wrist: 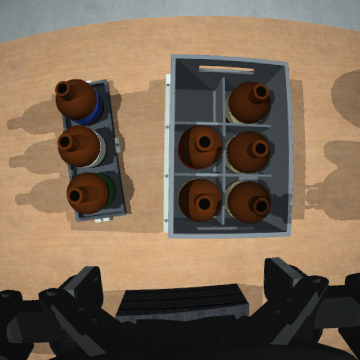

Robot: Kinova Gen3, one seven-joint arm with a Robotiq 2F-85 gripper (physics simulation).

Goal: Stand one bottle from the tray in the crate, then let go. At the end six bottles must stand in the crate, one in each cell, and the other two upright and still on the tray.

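Frame: origin at the arm's base, x ahead, y left, z up, level; millimetres.
Seen in the pictures: gripper, fingertip midpoint: (182,281).
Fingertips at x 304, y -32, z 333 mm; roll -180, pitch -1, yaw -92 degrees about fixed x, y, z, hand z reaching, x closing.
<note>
A point is followed by its place in that frame.
A grey crate (290,150) {y -211, x 383, z 58 mm} with six cells stands right of centre in the wrist view. Several brown bottles stand upright in it: three in the right column (248,102) {y -165, x 470, z 9 mm} (246,152) {y -153, x 387, z 10 mm} (246,202) {y -147, x 306, z 10 mm}, and two in the left column, one in the middle cell (192,145) {y -67, x 404, z 10 mm} and one in the near cell (192,197) {y -60, x 322, z 10 mm}. The far left cell (195,102) {y -89, x 503, z -109 mm} is empty. A dark tray (121,200) {y 71, x 318, z -92 mm} at the left holds three upright brown bottles, with a blue label (77,102) {y 120, x 495, z 3 mm}, a white label (82,147) {y 113, x 416, z 4 mm} and a green label (92,194) {y 101, x 338, z 5 mm}. My gripper (182,281) {y -32, x 304, z 333 mm} is open and empty, apart from crate and tray.
A black ribbed block (182,300) {y -31, x 122, z -47 mm} lies at the bottom centre, partly hidden behind the gripper. A pale strip (167,150) {y -28, x 394, z 57 mm} runs along the crate's left side. The wooden table (145,250) {y 36, x 210, z -118 mm} ends in a curved far edge, with grey floor (150,9) beyond.
</note>
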